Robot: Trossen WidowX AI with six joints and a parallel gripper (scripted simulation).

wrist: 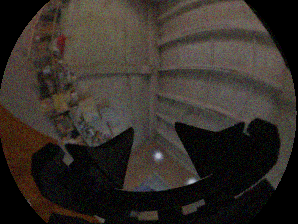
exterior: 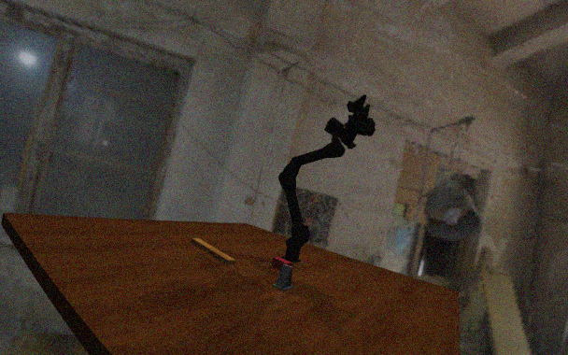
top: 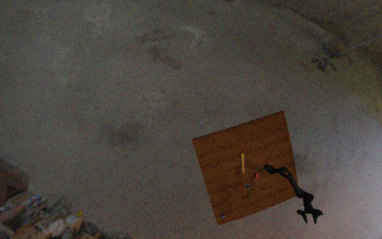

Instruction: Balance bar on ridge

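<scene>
Now: the flat yellow bar 230 mm ahead of my gripper tip, 380 mm to the right of it and 670 mm below it. The rest, counted from my gripper tip: small red block 90 mm ahead, 160 mm to the right, 670 mm below; tiny purple thing 660 mm ahead, 280 mm to the left, 670 mm below.
</scene>
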